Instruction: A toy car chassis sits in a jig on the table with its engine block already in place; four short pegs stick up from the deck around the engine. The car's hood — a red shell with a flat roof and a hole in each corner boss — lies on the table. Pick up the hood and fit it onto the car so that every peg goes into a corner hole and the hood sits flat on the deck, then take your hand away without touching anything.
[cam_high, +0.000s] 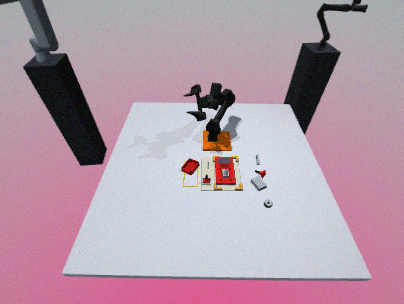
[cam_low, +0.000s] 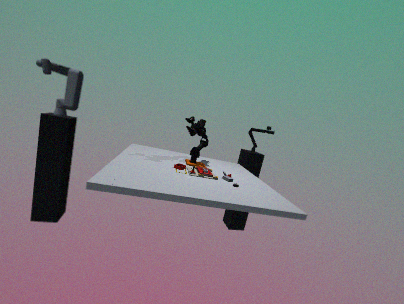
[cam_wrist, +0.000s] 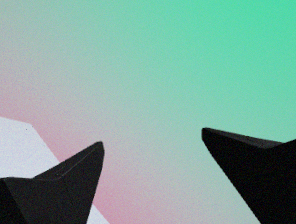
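Now: gripper tip 37 cm above the red hood, 11 cm short of it and 1 cm to the right of it.
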